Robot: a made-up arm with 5 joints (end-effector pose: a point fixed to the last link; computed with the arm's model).
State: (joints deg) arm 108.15 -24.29 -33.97 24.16 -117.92
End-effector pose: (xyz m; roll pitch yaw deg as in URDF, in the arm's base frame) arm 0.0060 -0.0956 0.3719 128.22 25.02 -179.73
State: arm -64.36 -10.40 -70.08 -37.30 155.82
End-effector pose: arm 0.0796 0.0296 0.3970 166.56 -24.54 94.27
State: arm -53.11 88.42 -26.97 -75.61 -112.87
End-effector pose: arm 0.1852 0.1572 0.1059 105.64 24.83 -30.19
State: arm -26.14 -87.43 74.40 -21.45 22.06
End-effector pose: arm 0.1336 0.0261 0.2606 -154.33 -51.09 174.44
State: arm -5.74 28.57 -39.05 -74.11 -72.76
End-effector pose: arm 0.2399 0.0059 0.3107 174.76 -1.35 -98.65
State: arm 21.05 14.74 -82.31 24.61 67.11
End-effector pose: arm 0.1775 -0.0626 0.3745 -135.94 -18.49 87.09
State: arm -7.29 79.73 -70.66 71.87 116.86
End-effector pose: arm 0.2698 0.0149 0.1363 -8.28 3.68 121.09
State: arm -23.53 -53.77 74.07 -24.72 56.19
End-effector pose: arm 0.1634 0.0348 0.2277 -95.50 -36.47 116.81
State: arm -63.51 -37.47 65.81 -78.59 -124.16
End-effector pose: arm 0.1149 0.0991 0.2556 146.39 22.61 3.55
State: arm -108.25 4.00 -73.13 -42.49 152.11
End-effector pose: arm 0.0382 0.0804 0.3912 168.57 -18.47 140.80
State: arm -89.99 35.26 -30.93 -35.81 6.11
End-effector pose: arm 0.0640 0.2277 0.2617 -174.60 -58.36 -96.35
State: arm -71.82 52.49 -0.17 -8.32 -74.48
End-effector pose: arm 0.1267 0.1888 0.1261 45.29 -9.12 -9.26
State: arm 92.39 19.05 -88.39 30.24 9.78
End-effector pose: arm 0.0320 -0.1442 0.3703 -171.48 -50.38 76.61
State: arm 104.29 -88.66 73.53 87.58 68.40
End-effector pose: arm 0.0228 -0.0582 0.2013 -16.07 -7.15 -37.67
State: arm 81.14 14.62 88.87 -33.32 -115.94
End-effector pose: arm 0.0499 -0.0774 0.1346 17.55 9.38 161.58
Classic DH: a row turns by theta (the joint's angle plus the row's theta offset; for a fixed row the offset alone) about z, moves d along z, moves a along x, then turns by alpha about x. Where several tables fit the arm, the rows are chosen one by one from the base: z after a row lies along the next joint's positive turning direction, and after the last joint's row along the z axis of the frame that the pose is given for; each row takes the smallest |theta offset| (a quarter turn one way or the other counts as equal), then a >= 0, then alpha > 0; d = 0 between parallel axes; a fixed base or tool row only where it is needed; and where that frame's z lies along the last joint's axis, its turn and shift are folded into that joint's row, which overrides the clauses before.
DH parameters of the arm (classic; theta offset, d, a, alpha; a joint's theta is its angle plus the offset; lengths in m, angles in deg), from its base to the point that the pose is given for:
base (fixed): 0 0 0.051 180
joint 1: 0 -0.191 0.042 90
joint 2: -76.31 0 0.0803 0
joint 3: 73.79 0 0.0911 0
joint 4: -87.48 -0.013 0 90
joint 5: -2.79 -0.04 0 0

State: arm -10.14 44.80 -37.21 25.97 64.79
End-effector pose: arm 0.2842 0.0285 0.2028 -53.08 -23.03 83.76
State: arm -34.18 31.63 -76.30 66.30 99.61
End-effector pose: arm 0.2223 0.1006 0.2996 -68.23 6.34 126.70
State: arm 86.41 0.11 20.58 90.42 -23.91
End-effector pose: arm 0.0464 -0.1339 0.2033 -9.84 18.77 -114.74
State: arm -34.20 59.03 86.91 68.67 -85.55
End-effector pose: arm 0.0687 -0.0037 0.1833 -124.62 1.37 -56.74
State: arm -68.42 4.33 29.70 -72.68 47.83
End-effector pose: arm 0.1277 0.1586 0.2447 -138.50 -33.49 -169.63
